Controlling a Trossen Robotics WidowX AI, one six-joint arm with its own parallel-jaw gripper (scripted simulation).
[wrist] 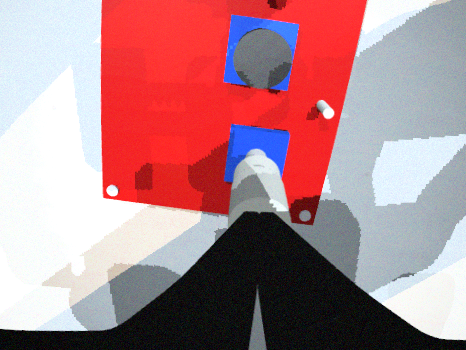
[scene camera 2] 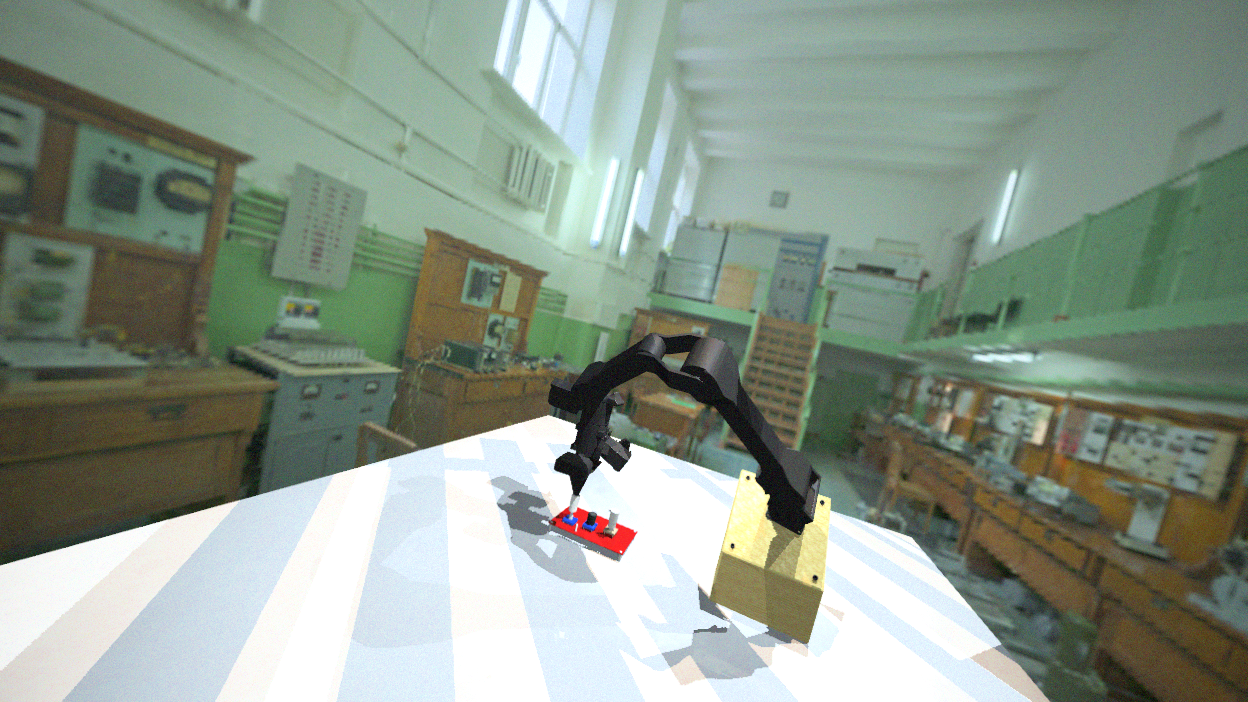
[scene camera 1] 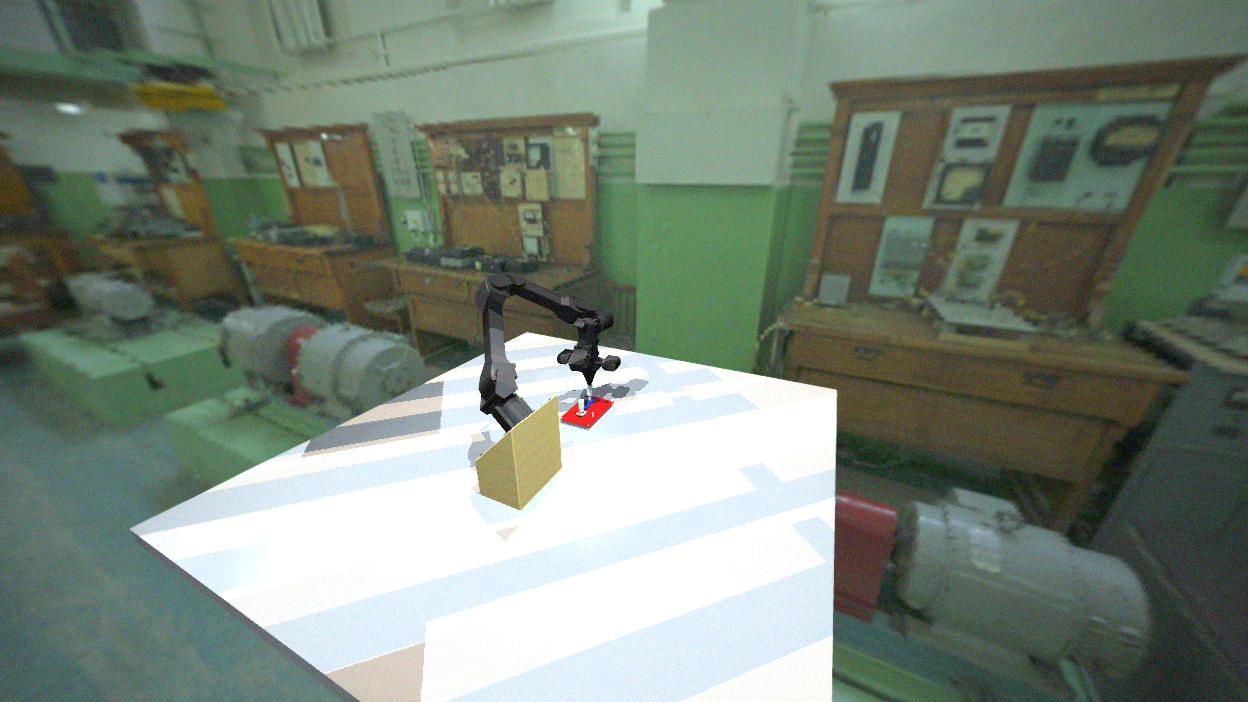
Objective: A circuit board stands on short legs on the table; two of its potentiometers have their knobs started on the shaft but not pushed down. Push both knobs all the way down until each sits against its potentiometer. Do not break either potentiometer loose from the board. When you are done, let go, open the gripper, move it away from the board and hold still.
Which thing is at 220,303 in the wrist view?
My gripper.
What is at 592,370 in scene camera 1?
My gripper.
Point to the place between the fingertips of my gripper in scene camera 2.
At 576,494
